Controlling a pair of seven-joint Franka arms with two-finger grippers.
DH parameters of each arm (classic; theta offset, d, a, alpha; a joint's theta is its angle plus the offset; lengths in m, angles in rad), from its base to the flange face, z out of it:
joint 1: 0 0.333 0 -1.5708
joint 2: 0 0 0 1.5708
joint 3: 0 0.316 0.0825 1.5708
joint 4: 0 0 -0.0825 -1.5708
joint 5: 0 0.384 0 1.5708
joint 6: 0 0 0.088 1.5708
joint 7: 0 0.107 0 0
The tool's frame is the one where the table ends.
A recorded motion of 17 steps. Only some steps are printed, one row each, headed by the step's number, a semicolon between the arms.
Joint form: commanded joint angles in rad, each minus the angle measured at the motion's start. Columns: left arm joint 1, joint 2, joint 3, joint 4, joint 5, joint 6, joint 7; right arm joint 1, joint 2, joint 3, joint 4, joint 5, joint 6, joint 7.
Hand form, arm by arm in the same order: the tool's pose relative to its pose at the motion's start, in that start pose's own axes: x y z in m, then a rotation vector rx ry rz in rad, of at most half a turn. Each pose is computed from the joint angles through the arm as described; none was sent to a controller.
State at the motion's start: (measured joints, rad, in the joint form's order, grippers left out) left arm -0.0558 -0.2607 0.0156 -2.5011 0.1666 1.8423 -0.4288; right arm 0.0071 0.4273 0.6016 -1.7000 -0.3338 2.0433 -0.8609
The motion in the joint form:
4: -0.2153 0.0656 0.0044 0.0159 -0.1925 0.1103 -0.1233; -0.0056 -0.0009 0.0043 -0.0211 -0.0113 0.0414 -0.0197
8: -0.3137 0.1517 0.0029 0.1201 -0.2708 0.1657 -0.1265; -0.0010 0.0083 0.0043 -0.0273 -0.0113 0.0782 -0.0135
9: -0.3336 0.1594 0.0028 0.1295 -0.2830 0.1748 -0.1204; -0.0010 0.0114 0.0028 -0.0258 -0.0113 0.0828 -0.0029
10: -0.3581 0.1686 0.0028 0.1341 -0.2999 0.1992 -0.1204; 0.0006 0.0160 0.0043 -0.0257 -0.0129 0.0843 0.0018
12: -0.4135 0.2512 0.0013 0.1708 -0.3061 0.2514 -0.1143; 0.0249 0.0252 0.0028 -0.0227 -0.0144 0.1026 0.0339
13: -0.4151 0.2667 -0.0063 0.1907 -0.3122 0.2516 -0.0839; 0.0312 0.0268 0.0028 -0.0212 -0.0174 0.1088 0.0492
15: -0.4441 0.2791 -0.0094 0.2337 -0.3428 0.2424 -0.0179; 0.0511 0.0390 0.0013 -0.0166 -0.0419 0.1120 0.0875
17: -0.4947 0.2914 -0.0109 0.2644 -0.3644 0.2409 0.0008; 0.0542 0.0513 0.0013 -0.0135 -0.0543 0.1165 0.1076
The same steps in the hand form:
4: -0.0233 0.0998 -0.0050 -0.1278 0.0124 0.0148; 0.0013 -0.0012 0.0046 -0.0216 0.0105 -0.0294
8: -0.0226 0.1570 -0.0308 -0.1983 0.0524 0.0740; 0.0067 -0.0013 0.0091 -0.0353 0.0319 -0.0300
9: -0.0260 0.1666 -0.0335 -0.2077 0.0587 0.0940; 0.0064 0.0000 0.0100 -0.0367 0.0352 -0.0177
10: -0.0301 0.1785 -0.0349 -0.2244 0.0699 0.1090; 0.0082 -0.0007 0.0121 -0.0343 0.0361 -0.0169
12: -0.0292 0.2145 -0.0233 -0.2131 0.0835 0.1598; 0.0227 -0.0060 0.0137 -0.0418 0.0502 -0.0078
13: -0.0285 0.2218 -0.0263 -0.2165 0.0885 0.1965; 0.0267 -0.0072 0.0131 -0.0475 0.0540 0.0001
15: -0.0362 0.2392 -0.0411 -0.2408 0.1003 0.2831; 0.0370 -0.0114 0.0173 -0.0554 0.0447 0.0082
17: -0.0527 0.2620 -0.0497 -0.2515 0.1100 0.3446; 0.0391 -0.0110 0.0224 -0.0559 0.0423 0.0193

